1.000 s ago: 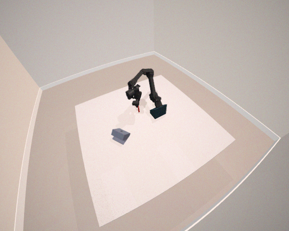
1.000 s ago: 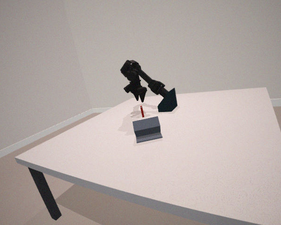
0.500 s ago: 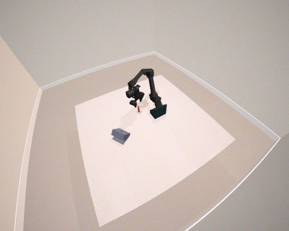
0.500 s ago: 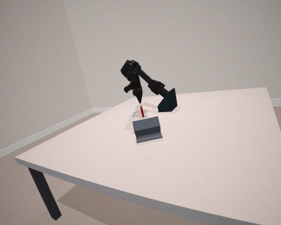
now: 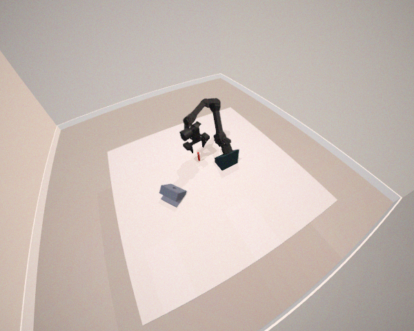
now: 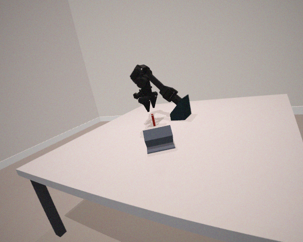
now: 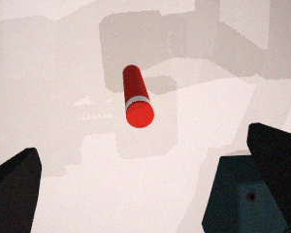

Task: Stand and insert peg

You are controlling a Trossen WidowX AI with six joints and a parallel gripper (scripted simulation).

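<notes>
Right now the red peg is 50 mm below my gripper tip. The rest, counted from my gripper tip: grey sloped panel (300 mm ahead, 150 mm to the left, 70 mm below).
</notes>
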